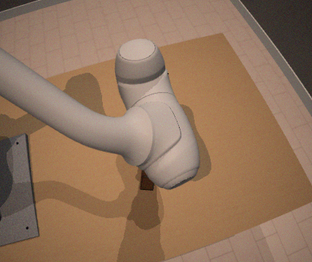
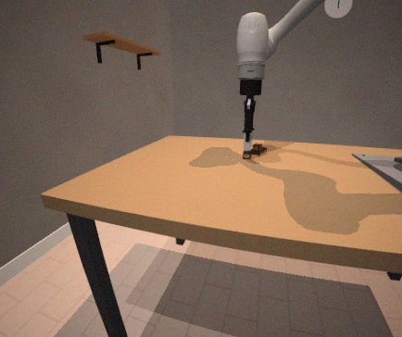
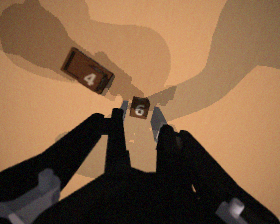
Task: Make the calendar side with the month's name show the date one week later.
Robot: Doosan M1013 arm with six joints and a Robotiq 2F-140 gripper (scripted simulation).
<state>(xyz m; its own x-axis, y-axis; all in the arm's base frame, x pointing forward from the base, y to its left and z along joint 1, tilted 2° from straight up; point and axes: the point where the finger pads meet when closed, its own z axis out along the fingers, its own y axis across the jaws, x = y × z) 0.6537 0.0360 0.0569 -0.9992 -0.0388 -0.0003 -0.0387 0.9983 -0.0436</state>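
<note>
My hand is 6 cm above the cube. Also, from my hand: tray: 10 cm to the right, 6 cm below, 4 cm behind.
</note>
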